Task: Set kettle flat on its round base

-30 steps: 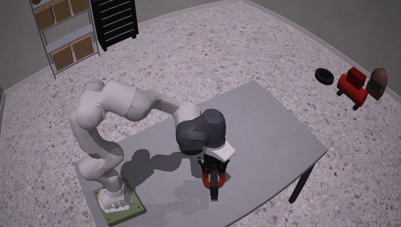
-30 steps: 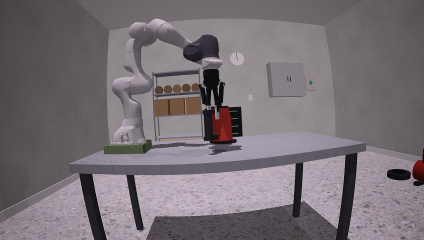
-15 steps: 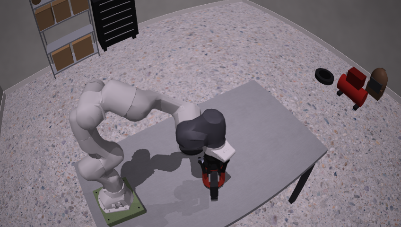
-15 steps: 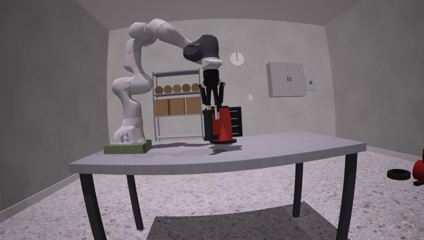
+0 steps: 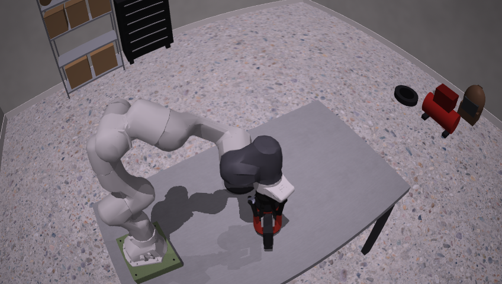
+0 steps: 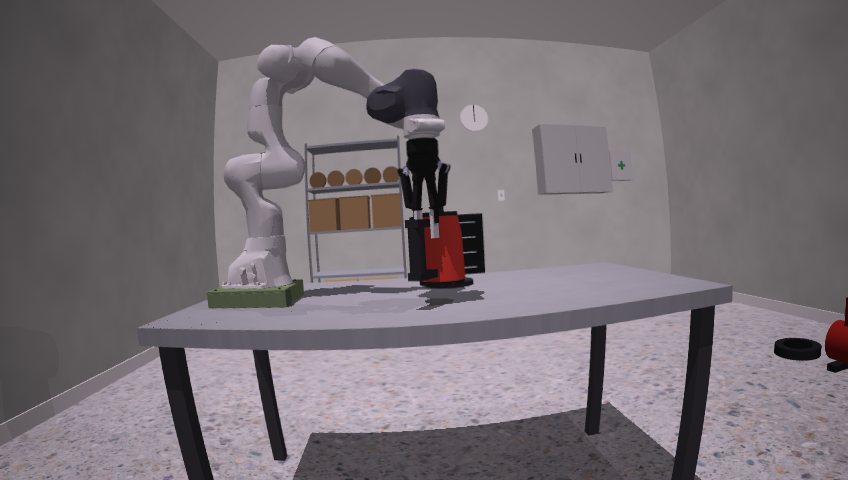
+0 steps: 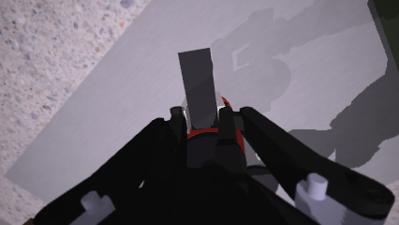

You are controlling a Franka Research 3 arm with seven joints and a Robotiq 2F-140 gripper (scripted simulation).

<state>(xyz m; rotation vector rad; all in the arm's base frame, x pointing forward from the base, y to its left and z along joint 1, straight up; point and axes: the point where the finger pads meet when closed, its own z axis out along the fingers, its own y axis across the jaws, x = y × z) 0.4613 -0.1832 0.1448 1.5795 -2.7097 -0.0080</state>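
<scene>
Now: hand 5 cm above the red kettle, 3 cm to the right of it and 2 cm short of it. Round my hand: black round base: 36 cm to the left, 18 cm below, 7 cm ahead.
</scene>
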